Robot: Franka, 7 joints.
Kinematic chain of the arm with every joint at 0, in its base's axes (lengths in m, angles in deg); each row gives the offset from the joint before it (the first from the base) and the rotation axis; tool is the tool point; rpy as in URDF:
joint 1: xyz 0 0 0.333 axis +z
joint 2: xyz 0 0 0 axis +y
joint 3: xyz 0 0 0.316 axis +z
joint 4: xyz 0.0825 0 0 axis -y
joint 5: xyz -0.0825 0 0.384 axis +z
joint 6: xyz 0 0 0 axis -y
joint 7: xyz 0.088 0 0 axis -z
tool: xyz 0 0 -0.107 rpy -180 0 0
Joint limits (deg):
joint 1: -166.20..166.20
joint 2: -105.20..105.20
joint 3: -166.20..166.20
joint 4: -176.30..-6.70
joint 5: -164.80..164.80
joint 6: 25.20..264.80
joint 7: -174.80..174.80
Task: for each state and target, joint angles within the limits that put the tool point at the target. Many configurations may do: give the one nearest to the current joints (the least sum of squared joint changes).
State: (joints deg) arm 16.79 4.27 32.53 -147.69 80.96 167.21 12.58
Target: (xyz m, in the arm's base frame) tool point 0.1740 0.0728 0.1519
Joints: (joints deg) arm 16.30 3.62 32.01 -176.30 101.03 180.55 12.58
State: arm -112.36 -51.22 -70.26 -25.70 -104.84 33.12 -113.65
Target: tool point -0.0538 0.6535 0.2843
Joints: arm -111.98 -84.18 -86.67 -50.72 -85.57 25.20 -113.65
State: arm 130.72 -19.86 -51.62 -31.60 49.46 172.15 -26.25
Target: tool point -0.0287 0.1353 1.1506
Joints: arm 138.96 8.73 -49.46 -13.38 45.90 181.67 -26.25
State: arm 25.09 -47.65 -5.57 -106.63 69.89 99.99 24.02
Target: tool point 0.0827 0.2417 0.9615
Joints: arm 28.86 -41.69 9.17 -93.60 73.54 103.29 24.02
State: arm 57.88 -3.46 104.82 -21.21 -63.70 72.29 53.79
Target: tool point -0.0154 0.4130 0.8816
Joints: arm 48.71 19.98 94.35 -34.40 -58.31 40.04 53.79
